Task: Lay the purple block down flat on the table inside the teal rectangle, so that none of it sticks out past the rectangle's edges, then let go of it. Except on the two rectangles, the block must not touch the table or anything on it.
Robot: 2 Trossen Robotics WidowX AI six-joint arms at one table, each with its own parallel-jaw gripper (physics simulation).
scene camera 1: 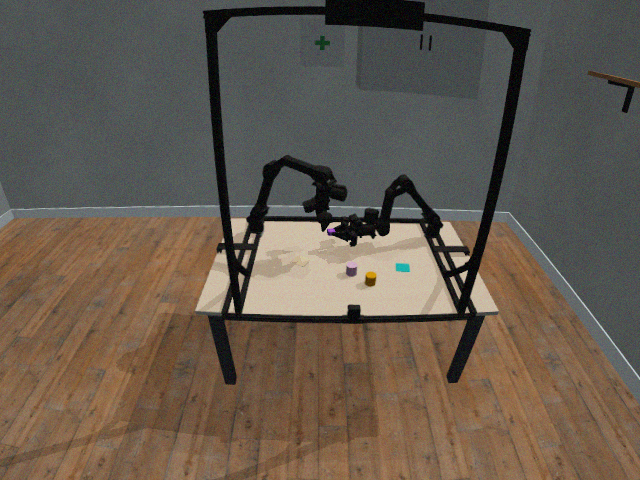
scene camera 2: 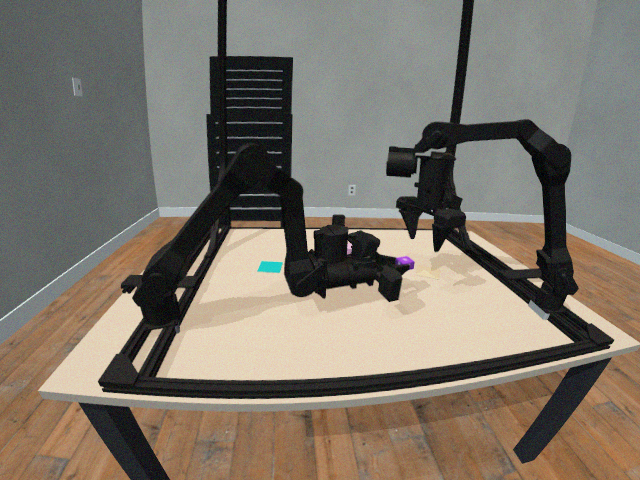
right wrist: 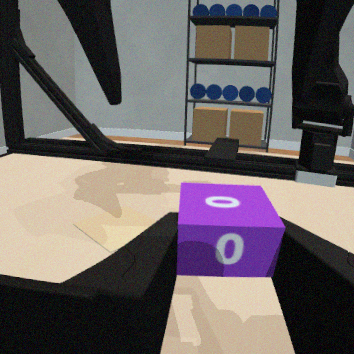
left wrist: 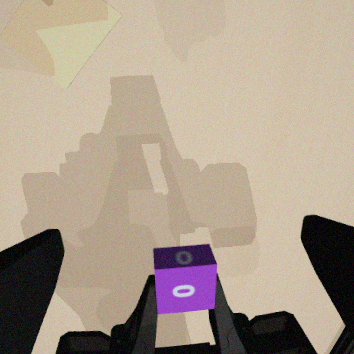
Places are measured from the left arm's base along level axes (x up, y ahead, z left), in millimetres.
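Where they show: left gripper, between the fingertips: (scene camera 1: 320, 225) (scene camera 2: 423, 245) (right wrist: 208, 100) (left wrist: 183, 235); right gripper, between the fingertips: (scene camera 1: 330, 232) (scene camera 2: 405, 263) (right wrist: 222, 225) (left wrist: 183, 275); left arm's base, origin of its link: (scene camera 1: 256, 230) (scene camera 2: 547, 305) (right wrist: 314, 167); right arm's base, origin of its link: (scene camera 1: 432, 234) (scene camera 2: 161, 318).
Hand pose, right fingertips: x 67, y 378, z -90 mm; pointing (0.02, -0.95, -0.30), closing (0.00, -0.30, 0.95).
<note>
Each offset is from my right fingertips to the top centre of the thing. "spot": to the spot under its first point.
The purple block {dx +11, dy +1, dz +0 mm} (scene camera 1: 331, 231) (scene camera 2: 405, 262) (left wrist: 185, 287) (right wrist: 230, 225), with white zeros on two visible faces, is held level above the table between the fingers of my right gripper (right wrist: 222, 225), which is shut on it and points sideways. My left gripper (scene camera 2: 424, 244) (left wrist: 183, 235) is open and empty, pointing down; its fingers are wide apart and clear of the block, above it. The teal rectangle {spot: dx -86, dy +334, dz -124 mm} (scene camera 1: 402, 267) (scene camera 2: 269, 267) lies bare, at the right in scene camera 1. A pale yellow rectangle {spot: dx -85, dy -121, dz -119 mm} (scene camera 1: 301, 260) (scene camera 2: 430, 273) (left wrist: 82, 45) (right wrist: 116, 235) lies bare at the left there.
A pink cylinder {dx -41, dy +104, dz -189 mm} (scene camera 1: 351, 268) (scene camera 2: 349, 249) and an orange cylinder {dx -42, dy +185, dz -251 mm} (scene camera 1: 370, 279) stand on the table, left of the teal rectangle in scene camera 1. The pink one is mostly hidden behind the right arm in scene camera 2. Black frame rails (scene camera 1: 289, 318) (scene camera 2: 289, 387) border the table.
</note>
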